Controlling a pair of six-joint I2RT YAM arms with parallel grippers.
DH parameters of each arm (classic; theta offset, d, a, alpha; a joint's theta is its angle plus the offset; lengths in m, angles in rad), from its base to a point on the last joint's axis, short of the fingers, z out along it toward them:
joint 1: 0 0.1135 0.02 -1.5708
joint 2: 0 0 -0.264 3.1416
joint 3: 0.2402 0 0.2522 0
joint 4: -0.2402 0 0.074 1.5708
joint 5: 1.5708 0 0 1.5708
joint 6: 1.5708 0.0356 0 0
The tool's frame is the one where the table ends.
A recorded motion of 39 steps. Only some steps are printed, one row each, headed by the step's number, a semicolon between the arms.
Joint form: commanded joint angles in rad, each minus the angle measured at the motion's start. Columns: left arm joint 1, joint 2, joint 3, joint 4, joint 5, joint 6; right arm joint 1, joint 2, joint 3, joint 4, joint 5, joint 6.
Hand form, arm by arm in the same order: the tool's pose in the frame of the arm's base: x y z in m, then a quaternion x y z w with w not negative. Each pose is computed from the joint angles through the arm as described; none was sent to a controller.
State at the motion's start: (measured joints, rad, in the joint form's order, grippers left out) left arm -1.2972 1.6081 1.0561 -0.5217 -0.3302 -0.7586; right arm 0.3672 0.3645 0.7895 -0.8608 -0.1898 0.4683
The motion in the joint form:
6: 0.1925 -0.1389 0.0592 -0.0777 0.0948 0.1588; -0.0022 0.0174 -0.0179 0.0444 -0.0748 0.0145
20: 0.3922 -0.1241 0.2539 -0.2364 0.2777 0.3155; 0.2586 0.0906 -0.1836 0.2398 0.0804 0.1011
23: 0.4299 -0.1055 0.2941 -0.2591 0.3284 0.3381; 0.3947 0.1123 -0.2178 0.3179 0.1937 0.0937
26: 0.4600 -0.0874 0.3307 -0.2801 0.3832 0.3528; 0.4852 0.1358 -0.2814 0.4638 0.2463 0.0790
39: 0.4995 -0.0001 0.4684 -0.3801 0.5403 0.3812; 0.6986 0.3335 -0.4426 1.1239 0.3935 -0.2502
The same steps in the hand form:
6: 0.1452 -0.2702 0.2590 0.20178 0.92505 -0.15351 0.28286; 0.0690 0.0363 0.3156 -0.02222 0.83620 0.32182 0.44351
20: 0.1955 -0.2458 0.3052 0.20924 0.92580 -0.17642 0.26076; 0.0898 0.0697 0.2761 -0.05257 0.84995 0.33232 0.40544
23: 0.2061 -0.2428 0.3109 0.21011 0.92607 -0.18748 0.25118; 0.0887 0.0844 0.2701 -0.08343 0.84239 0.32592 0.42095
26: 0.2146 -0.2408 0.3157 0.21135 0.92589 -0.20221 0.23911; 0.0898 0.0997 0.2605 -0.11059 0.82291 0.34069 0.44103
39: 0.2315 -0.2479 0.3260 0.22823 0.92491 -0.24265 0.18321; 0.0919 0.1513 0.2457 -0.23916 0.69702 0.34220 0.58298

